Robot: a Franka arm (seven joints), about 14 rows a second.
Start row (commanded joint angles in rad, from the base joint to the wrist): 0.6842 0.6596 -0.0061 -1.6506 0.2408 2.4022 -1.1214
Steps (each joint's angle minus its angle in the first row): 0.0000 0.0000 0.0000 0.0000 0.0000 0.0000 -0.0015; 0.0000 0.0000 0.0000 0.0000 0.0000 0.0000 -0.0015; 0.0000 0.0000 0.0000 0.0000 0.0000 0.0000 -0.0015; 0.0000 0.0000 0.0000 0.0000 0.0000 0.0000 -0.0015; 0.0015 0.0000 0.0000 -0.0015 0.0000 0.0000 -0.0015; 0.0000 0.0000 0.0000 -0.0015 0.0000 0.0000 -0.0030; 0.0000 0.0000 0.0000 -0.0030 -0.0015 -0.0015 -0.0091; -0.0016 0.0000 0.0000 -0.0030 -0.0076 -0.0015 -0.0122; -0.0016 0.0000 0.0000 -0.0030 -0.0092 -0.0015 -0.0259; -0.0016 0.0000 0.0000 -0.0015 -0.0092 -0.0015 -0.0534; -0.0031 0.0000 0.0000 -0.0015 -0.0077 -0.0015 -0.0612; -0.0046 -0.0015 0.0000 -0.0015 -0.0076 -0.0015 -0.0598; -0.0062 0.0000 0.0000 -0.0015 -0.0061 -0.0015 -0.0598; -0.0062 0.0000 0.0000 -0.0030 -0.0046 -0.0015 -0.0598; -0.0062 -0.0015 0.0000 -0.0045 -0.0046 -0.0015 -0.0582; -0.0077 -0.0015 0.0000 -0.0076 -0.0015 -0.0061 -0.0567; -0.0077 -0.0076 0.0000 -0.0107 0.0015 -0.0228 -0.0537; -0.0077 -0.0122 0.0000 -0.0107 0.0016 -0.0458 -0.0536; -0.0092 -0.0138 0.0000 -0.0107 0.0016 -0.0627 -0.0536; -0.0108 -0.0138 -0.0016 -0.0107 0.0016 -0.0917 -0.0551
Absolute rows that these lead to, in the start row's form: 0.6842 0.6596 -0.0061 -1.6506 0.2408 2.4022 -1.1229; 0.6842 0.6596 -0.0061 -1.6506 0.2408 2.4022 -1.1229; 0.6842 0.6596 -0.0061 -1.6506 0.2408 2.4022 -1.1229; 0.6842 0.6596 -0.0061 -1.6506 0.2408 2.4022 -1.1229; 0.6857 0.6596 -0.0061 -1.6521 0.2408 2.4022 -1.1229; 0.6842 0.6596 -0.0061 -1.6521 0.2408 2.4022 -1.1244; 0.6842 0.6596 -0.0061 -1.6536 0.2393 2.4007 -1.1305; 0.6826 0.6596 -0.0061 -1.6536 0.2332 2.4007 -1.1336; 0.6826 0.6596 -0.0061 -1.6536 0.2316 2.4007 -1.1473; 0.6826 0.6596 -0.0061 -1.6521 0.2316 2.4007 -1.1748; 0.6811 0.6596 -0.0061 -1.6521 0.2331 2.4007 -1.1826; 0.6796 0.6581 -0.0061 -1.6521 0.2332 2.4007 -1.1812; 0.6780 0.6596 -0.0061 -1.6521 0.2347 2.4007 -1.1812; 0.6780 0.6596 -0.0061 -1.6536 0.2362 2.4007 -1.1812; 0.6780 0.6581 -0.0061 -1.6551 0.2362 2.4007 -1.1796; 0.6765 0.6581 -0.0061 -1.6582 0.2393 2.3961 -1.1781; 0.6765 0.6520 -0.0061 -1.6613 0.2423 2.3794 -1.1751; 0.6765 0.6474 -0.0061 -1.6613 0.2424 2.3564 -1.1750; 0.6750 0.6458 -0.0061 -1.6613 0.2424 2.3395 -1.1750; 0.6734 0.6458 -0.0077 -1.6613 0.2424 2.3105 -1.1765
